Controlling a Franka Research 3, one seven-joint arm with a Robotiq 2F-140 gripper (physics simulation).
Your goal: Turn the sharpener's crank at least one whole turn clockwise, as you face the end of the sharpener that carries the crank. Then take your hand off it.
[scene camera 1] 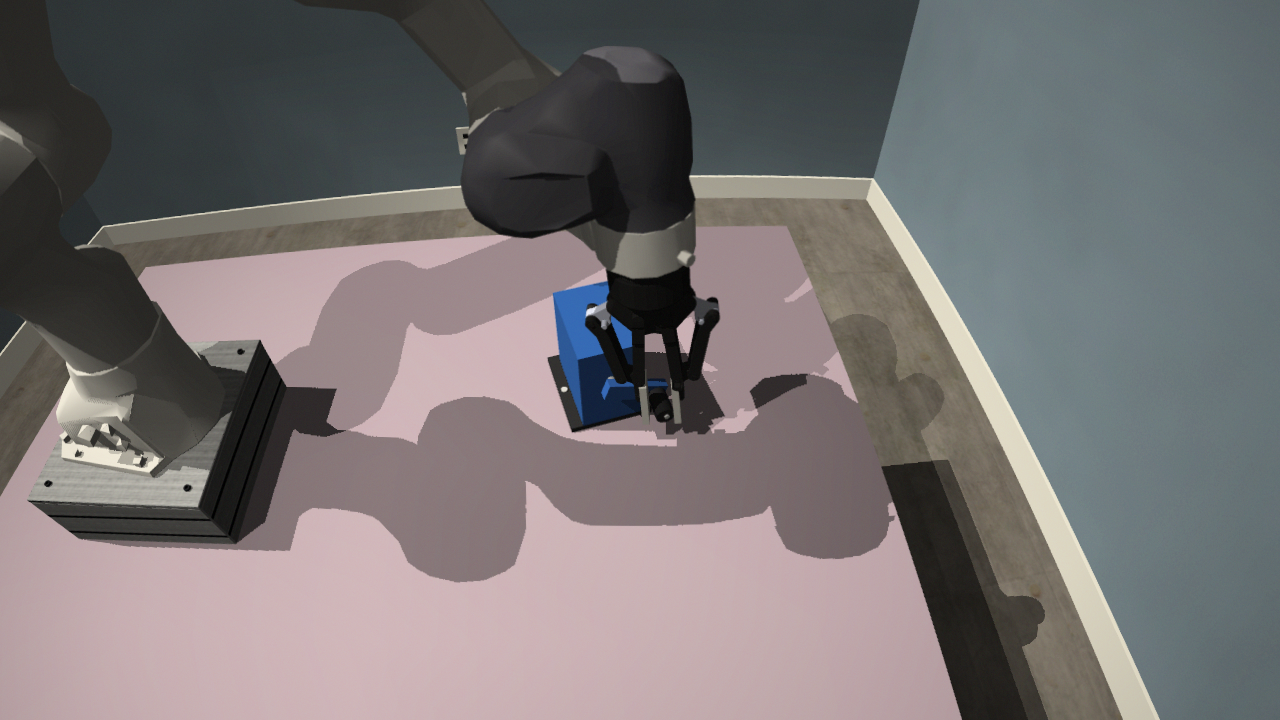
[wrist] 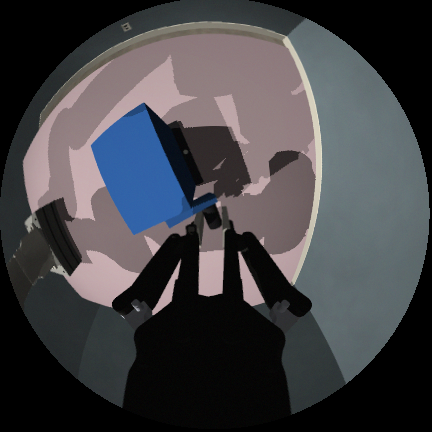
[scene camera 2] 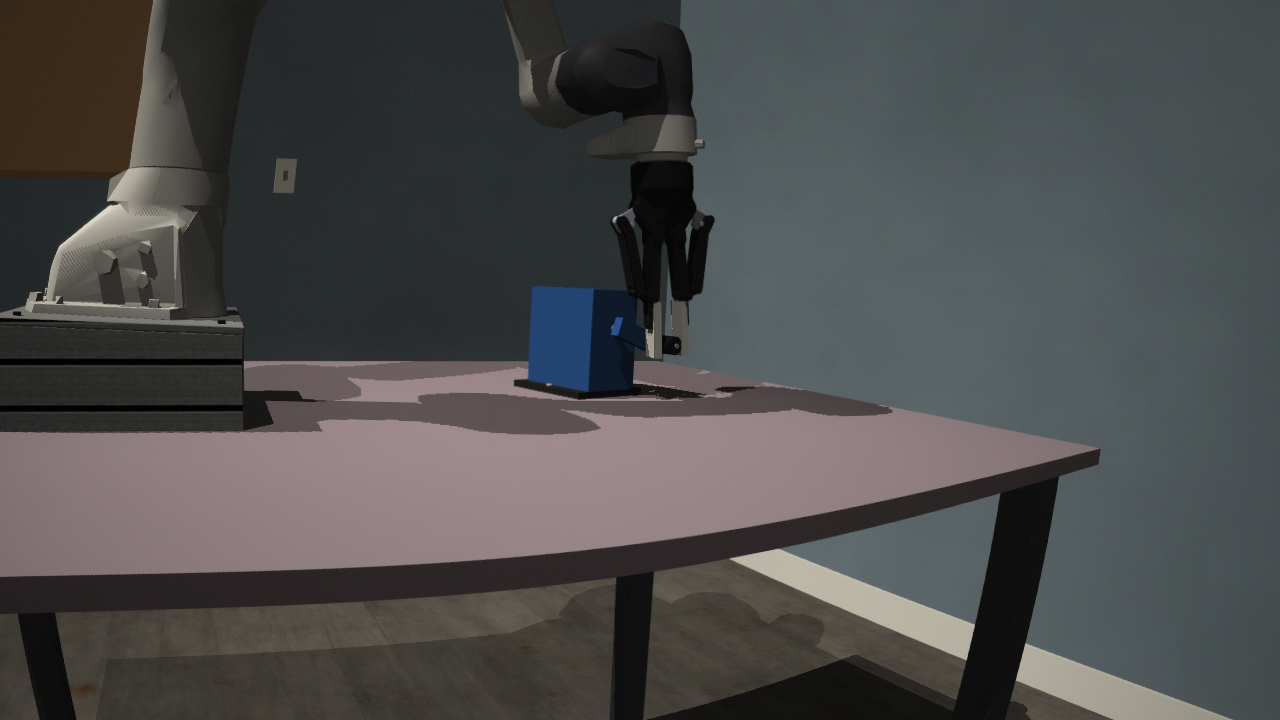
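Observation:
The blue sharpener [scene camera 1: 592, 389] [scene camera 2: 561, 335] [wrist: 142, 170] stands upright on its black base plate [scene camera 1: 561, 394] [scene camera 2: 537, 385]. Its blue crank arm [scene camera 1: 615, 387] [scene camera 2: 630, 334] [wrist: 182, 215] points right and slightly down in the second scene view. The black crank knob [scene camera 1: 662, 404] [scene camera 2: 672, 344] [wrist: 212, 219] is at the arm's outer end. My gripper [scene camera 1: 660, 409] [scene camera 2: 668, 338] [wrist: 212, 214] points down and is shut on the knob, with one pale fingertip on each side of it. The fingers partly hide the joint between the arm and the knob.
The pink table [scene camera 1: 537, 644] [scene camera 2: 447, 501] [wrist: 215, 272] carries the sharpener and the robot's grey base block [scene camera 1: 134, 497] [scene camera 2: 120, 385] at the left. Blue-grey walls [scene camera 1: 1118, 268] [scene camera 2: 984, 223] [wrist: 370, 175] rise beyond the table's right and rear edges.

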